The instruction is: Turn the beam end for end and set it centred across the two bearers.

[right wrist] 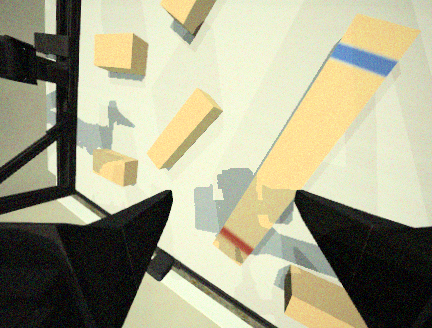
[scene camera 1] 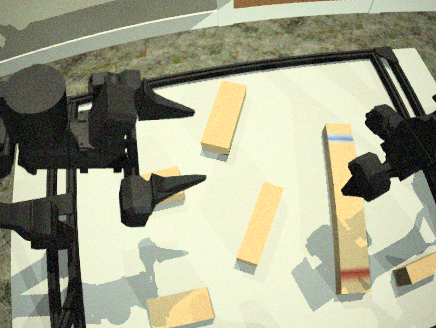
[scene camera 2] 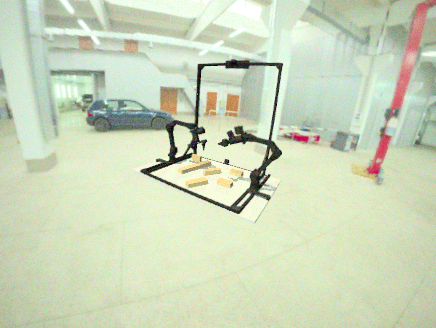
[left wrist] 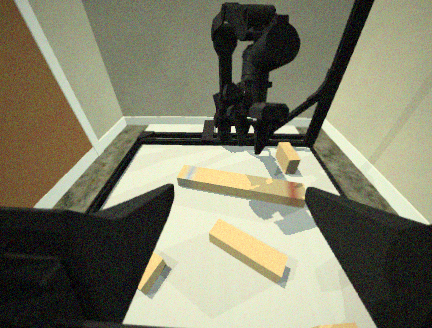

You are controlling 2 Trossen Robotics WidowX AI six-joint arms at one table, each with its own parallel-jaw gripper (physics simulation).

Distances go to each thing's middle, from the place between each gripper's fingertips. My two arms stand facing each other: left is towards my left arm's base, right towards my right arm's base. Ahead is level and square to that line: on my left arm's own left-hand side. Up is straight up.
Now: right hand 10 mm short of the beam (scene camera 1: 352,275), 40 mm to the left of it and 160 mm above it.
Now: the beam 40 mm behind my left hand, 290 mm to the right of it and 300 mm below it.
